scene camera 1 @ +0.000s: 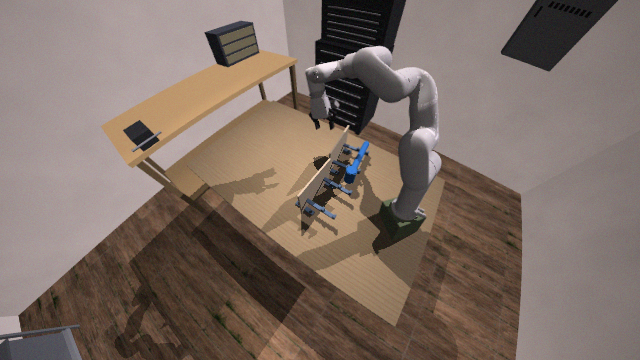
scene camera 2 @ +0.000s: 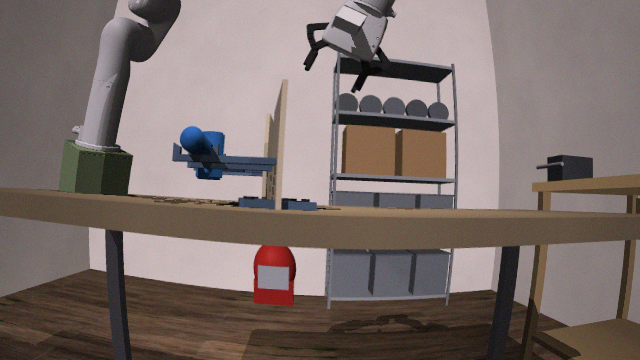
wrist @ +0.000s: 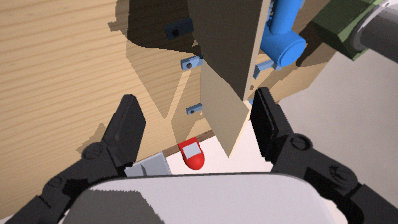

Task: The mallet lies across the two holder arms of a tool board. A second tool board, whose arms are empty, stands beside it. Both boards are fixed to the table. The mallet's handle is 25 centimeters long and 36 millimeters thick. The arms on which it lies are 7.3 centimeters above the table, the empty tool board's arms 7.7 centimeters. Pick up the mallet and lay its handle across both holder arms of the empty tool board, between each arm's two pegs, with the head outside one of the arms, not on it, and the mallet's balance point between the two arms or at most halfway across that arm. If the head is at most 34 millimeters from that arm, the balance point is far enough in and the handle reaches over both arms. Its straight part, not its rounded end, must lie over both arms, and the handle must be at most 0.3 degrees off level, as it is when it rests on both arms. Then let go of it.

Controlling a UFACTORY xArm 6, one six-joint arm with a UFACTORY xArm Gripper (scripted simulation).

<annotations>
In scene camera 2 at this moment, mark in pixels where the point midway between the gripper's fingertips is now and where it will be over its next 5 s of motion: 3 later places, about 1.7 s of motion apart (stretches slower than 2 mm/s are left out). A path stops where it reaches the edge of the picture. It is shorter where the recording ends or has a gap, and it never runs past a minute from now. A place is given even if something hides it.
My gripper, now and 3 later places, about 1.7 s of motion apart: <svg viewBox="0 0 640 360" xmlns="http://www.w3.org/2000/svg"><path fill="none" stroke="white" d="M329 81L208 109L207 138L226 128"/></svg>
</annotations>
